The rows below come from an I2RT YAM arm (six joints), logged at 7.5 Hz.
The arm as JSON. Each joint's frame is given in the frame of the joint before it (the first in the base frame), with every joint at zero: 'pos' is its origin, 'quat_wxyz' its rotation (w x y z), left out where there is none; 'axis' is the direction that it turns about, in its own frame. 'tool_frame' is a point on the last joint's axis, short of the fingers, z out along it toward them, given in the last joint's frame.
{
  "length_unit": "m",
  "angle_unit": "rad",
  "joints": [
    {
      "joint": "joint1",
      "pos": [
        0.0,
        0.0,
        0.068
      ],
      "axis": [
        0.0,
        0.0,
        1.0
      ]
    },
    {
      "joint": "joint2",
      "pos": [
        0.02,
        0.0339,
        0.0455
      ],
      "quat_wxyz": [
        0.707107,
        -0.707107,
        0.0,
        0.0
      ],
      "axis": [
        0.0,
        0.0,
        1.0
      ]
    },
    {
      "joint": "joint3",
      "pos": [
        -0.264,
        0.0,
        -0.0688
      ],
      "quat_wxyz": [
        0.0,
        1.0,
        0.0,
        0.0
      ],
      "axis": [
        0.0,
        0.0,
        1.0
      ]
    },
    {
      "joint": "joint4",
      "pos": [
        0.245,
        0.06,
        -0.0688
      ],
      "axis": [
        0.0,
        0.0,
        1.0
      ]
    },
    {
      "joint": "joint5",
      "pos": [
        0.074,
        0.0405,
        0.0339
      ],
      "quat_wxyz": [
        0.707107,
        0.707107,
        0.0,
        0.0
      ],
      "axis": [
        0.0,
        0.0,
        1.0
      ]
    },
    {
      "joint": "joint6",
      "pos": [
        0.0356,
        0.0,
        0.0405
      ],
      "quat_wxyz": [
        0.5,
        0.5,
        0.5,
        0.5
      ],
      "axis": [
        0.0,
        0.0,
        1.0
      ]
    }
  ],
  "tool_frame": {
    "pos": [
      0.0,
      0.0,
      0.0
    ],
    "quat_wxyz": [
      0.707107,
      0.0,
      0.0,
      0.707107
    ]
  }
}
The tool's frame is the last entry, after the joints.
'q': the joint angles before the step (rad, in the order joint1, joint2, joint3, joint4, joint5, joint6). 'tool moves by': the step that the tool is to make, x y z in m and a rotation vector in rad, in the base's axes. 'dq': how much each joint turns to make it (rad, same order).
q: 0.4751 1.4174 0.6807 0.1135 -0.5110 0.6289
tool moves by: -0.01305 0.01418 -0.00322 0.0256 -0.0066 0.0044
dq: 0.0706 -0.0119 -0.0408 0.0755 0.0439 0.0602
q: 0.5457 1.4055 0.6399 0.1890 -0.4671 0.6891
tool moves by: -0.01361 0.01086 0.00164 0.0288 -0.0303 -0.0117
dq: 0.0660 -0.0286 -0.0389 0.0732 0.0625 0.0515
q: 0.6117 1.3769 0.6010 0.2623 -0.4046 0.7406
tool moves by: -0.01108 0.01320 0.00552 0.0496 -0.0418 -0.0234
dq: 0.0709 -0.0164 -0.0221 0.0904 0.0775 0.0595
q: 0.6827 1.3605 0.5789 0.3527 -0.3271 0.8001
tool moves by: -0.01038 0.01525 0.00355 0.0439 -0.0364 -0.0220
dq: 0.0759 0.0054 -0.0103 0.0854 0.0869 0.0477
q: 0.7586 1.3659 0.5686 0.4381 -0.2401 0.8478
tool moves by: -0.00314 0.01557 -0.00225 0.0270 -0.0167 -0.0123
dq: 0.0534 0.0492 0.0103 0.0760 0.0595 0.0295
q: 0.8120 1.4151 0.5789 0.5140 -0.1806 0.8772
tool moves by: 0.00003 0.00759 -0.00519 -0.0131 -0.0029 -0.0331
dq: 0.0244 0.0370 0.0091 0.0214 0.0580 0.0080
